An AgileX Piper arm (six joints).
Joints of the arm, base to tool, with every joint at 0 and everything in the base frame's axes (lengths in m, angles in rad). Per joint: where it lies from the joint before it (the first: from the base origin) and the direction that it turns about. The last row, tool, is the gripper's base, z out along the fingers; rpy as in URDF.
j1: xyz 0.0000 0.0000 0.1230 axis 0 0 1
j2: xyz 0.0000 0.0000 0.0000 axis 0 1 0
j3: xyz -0.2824 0.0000 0.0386 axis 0 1 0
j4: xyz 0.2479 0.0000 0.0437 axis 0.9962 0 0.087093
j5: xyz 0.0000 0.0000 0.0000 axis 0 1 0
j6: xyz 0.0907 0.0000 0.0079 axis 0.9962 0 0.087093
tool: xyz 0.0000 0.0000 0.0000 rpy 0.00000 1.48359 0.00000
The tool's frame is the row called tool.
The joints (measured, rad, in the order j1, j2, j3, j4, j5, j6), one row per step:
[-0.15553 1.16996 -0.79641 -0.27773 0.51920 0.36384]
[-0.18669 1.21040 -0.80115 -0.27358 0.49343 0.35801]
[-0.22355 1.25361 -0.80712 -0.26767 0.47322 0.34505]
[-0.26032 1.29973 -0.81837 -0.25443 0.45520 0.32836]
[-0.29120 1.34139 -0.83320 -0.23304 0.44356 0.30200]
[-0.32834 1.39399 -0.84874 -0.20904 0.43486 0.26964]
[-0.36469 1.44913 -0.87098 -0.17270 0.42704 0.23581]
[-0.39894 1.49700 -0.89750 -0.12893 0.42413 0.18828]
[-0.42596 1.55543 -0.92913 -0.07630 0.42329 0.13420]
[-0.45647 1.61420 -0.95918 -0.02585 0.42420 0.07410]
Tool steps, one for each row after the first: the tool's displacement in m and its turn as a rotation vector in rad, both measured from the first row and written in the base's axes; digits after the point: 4 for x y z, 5 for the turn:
[0.0070 -0.0080 -0.0067 0.00397 0.01116 -0.02159]
[0.0132 -0.0180 -0.0145 0.00637 0.03041 -0.04605]
[0.0198 -0.0285 -0.0221 0.01370 0.04866 -0.07111]
[0.0258 -0.0376 -0.0283 0.02174 0.06552 -0.08819]
[0.0320 -0.0492 -0.0379 0.03240 0.09534 -0.10915]
[0.0387 -0.0611 -0.0470 0.05314 0.11824 -0.13377]
[0.0447 -0.0727 -0.0537 0.07027 0.13510 -0.15027]
[0.0528 -0.0831 -0.0628 0.09350 0.15683 -0.15886]
[0.0594 -0.0949 -0.0734 0.11368 0.18215 -0.16561]

